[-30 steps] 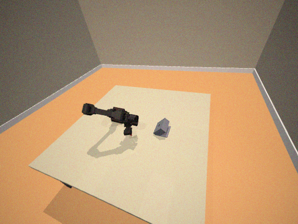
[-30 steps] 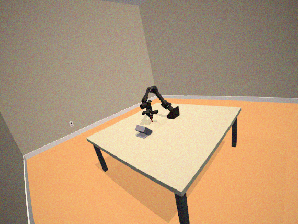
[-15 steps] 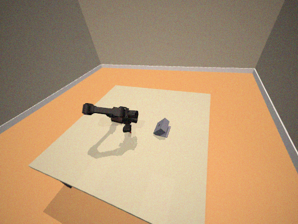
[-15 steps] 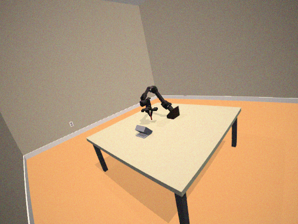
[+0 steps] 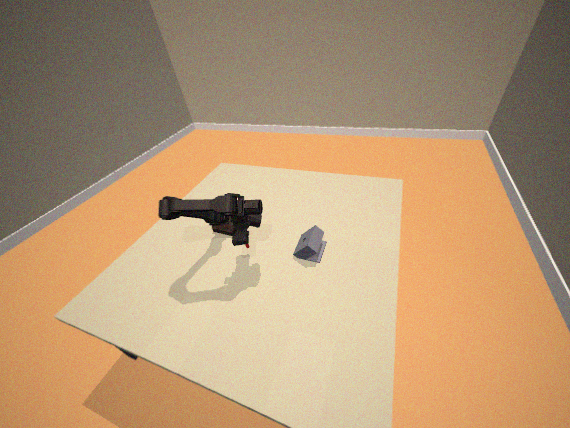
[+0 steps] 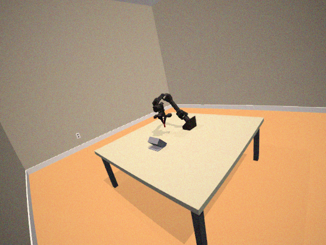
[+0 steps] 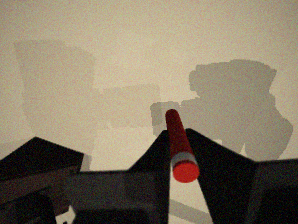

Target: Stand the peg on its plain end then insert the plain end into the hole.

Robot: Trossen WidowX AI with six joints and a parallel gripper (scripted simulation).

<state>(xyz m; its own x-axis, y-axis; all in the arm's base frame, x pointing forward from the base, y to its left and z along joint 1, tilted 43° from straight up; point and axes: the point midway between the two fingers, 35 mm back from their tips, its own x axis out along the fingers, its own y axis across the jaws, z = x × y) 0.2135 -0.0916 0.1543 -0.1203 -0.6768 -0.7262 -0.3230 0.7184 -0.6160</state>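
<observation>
Now: the grey sloped panel 260 mm ahead of my gripper tip, 100 mm to the left of it and 80 mm below it. The rest, counted from my gripper tip: peg 20 mm above; flat foot plate 280 mm ahead, 120 mm below, 90 mm to the left.
</observation>
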